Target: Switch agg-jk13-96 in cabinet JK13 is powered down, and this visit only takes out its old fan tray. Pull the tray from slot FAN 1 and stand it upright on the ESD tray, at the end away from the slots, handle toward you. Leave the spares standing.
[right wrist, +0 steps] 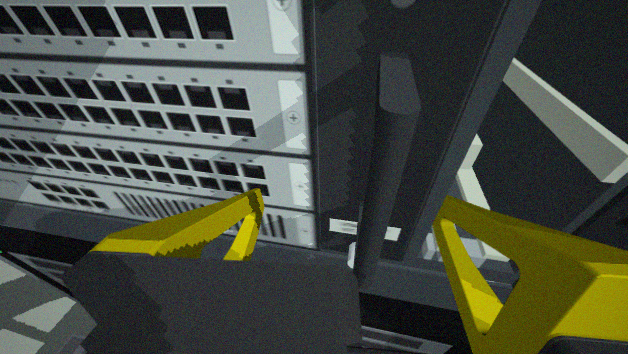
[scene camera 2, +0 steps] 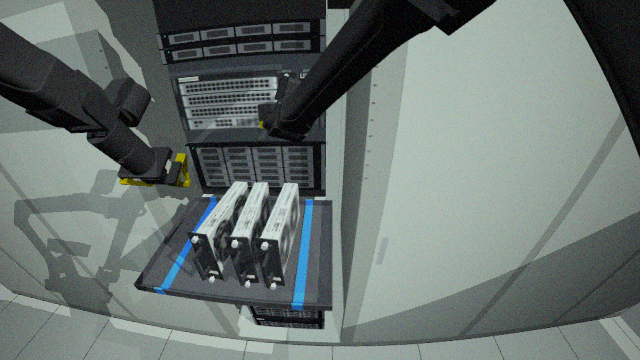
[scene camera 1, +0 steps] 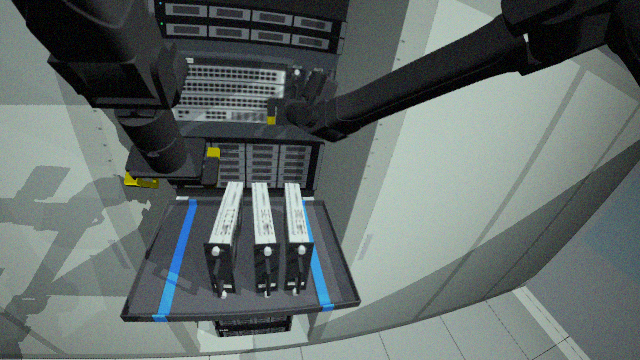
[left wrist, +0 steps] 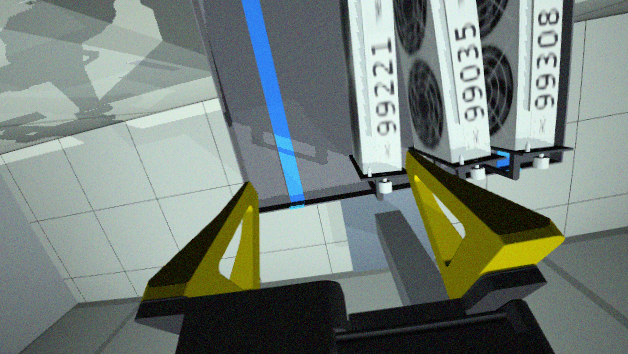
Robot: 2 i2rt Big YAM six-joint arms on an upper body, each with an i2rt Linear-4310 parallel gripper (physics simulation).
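Note:
The old fan tray (right wrist: 345, 150) sits in its slot at the right of the switch, its dark bar handle (right wrist: 387, 170) standing out. My right gripper (right wrist: 344, 199) is open; in the right wrist view its fingers are apart on either side of the lower handle, not closed on it. In both scene views the right arm hides much of it. Three spares stand upright on the ESD tray (scene camera 1: 140, 285) (scene camera 2: 220, 291) (left wrist: 310, 65): 99221 (scene camera 1: 227, 215) (left wrist: 382, 100), 99035 (scene camera 1: 263, 215) (left wrist: 467, 90) and 99308 (scene camera 1: 296, 215) (left wrist: 542, 75). My left gripper (left wrist: 327, 173) is open and empty, left of the spares.
An open slot with cream rails (right wrist: 565, 120) lies right of the fan tray. Switch line cards (scene camera 1: 230, 90) (scene camera 2: 230, 97) (right wrist: 150, 110) are to its left. A drive unit (scene camera 1: 262, 165) (scene camera 2: 255, 165) is below the switch. Blue strips (scene camera 1: 177, 255) (scene camera 1: 320, 280) cross the ESD tray beside the spares.

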